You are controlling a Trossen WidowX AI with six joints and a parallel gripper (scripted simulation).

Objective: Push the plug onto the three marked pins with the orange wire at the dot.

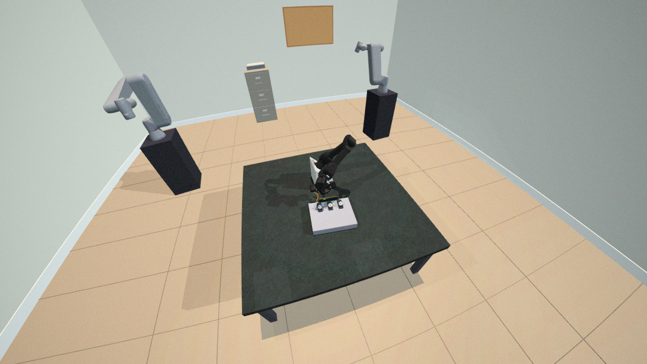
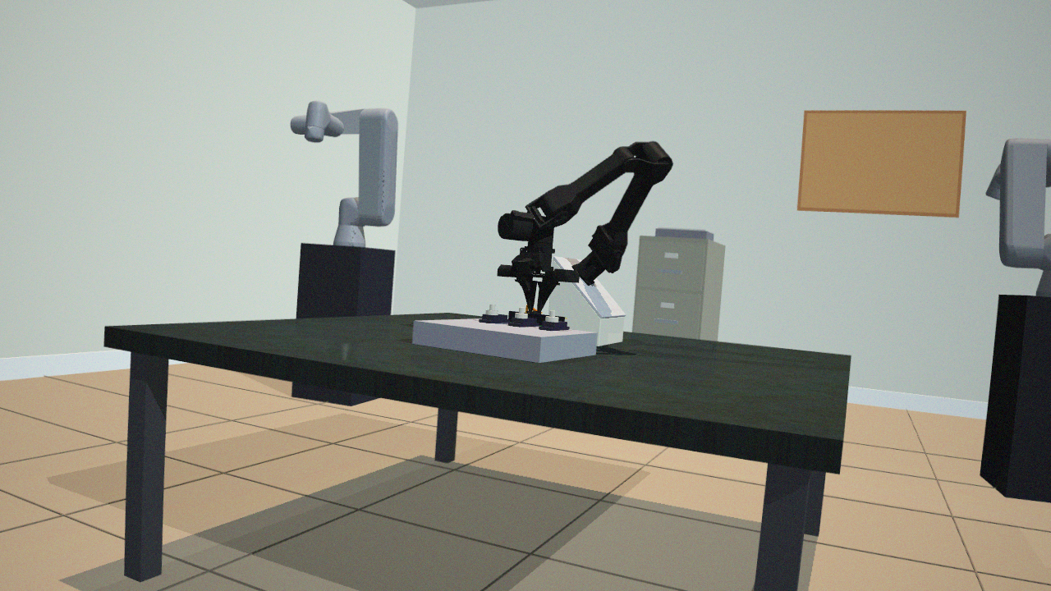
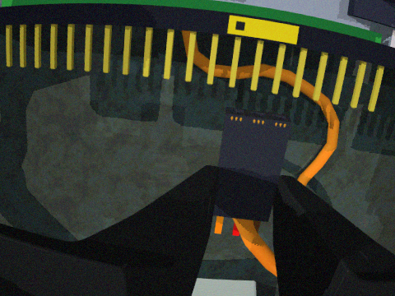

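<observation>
The yellow band is 50 mm ahead of my gripper tip and 10 mm to the right of it. Round my gripper tip: dark dot (50 mm ahead); then printed holder (210 mm ahead, 20 mm to the right, 50 mm below).
</observation>
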